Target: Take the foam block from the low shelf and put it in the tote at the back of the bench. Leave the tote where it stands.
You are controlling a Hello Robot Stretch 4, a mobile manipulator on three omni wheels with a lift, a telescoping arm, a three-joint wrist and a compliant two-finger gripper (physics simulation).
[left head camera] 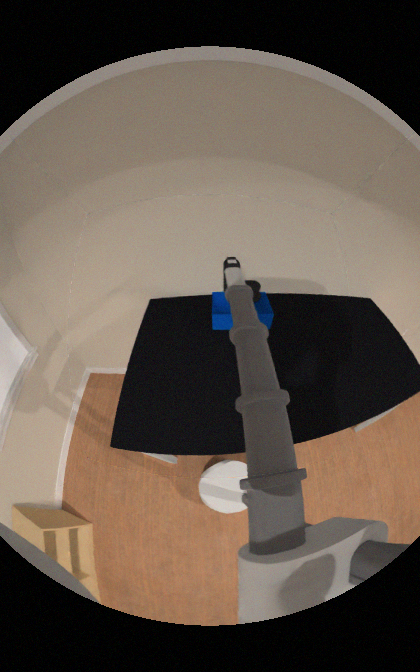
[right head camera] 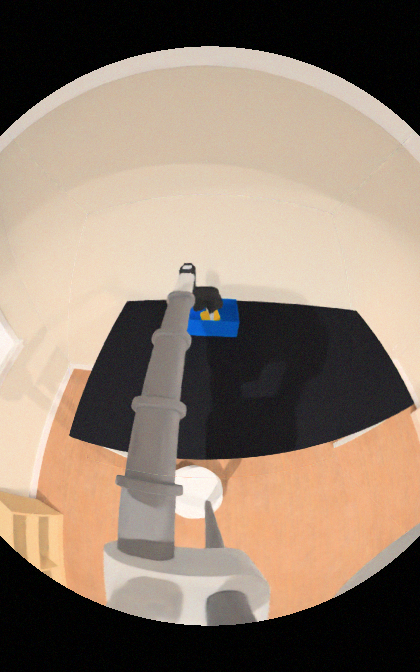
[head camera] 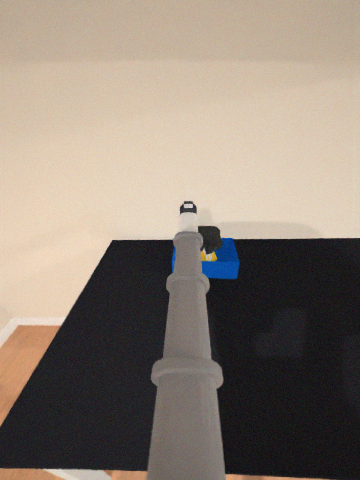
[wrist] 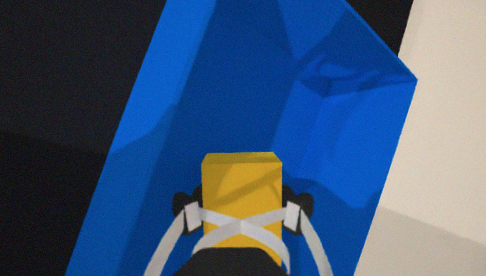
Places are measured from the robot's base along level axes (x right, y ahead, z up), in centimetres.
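Where they show: gripper, fingertip midpoint: (head camera: 204, 258) (wrist: 244, 200).
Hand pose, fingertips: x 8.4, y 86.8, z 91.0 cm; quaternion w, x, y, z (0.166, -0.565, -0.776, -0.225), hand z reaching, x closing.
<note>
After its pixels a point has its place.
The yellow foam block (wrist: 242, 180) @(z 94.3, x 6.2, y 83.3 cm) (right head camera: 216, 315) is between the fingers of my gripper (wrist: 244, 200) @(z 91.0, x 8.4, y 86.8 cm), which is shut on it. The block is inside the outline of the blue tote (head camera: 220, 270) @(z 93.7, x 14.6, y 74.6 cm) (left head camera: 220, 321) (right head camera: 214, 328) (wrist: 155, 90) @(z 95.3, x 2.3, y 75.0 cm), low between its walls. Whether its underside touches the tote floor cannot be told. In the wrist view the block's far top edge shows a narrow slanted face. The tote stands upright at the back of the black bench (head camera: 100, 375) @(z 88.6, x -26.0, y 33.9 cm) (left head camera: 190, 390) (right head camera: 325, 375). In the left head view the arm hides the block and fingers.
The grey telescoping arm (head camera: 187, 320) @(z 127.3, x 0.2, y 26.6 cm) (left head camera: 257, 370) (right head camera: 165, 370) reaches across the bench over the tote's left part in the head view. A wall stands close behind the bench. A white round object (left head camera: 220, 480) (right head camera: 195, 505) is on the floor before it. A light wooden unit (left head camera: 55, 517) stands lower left.
</note>
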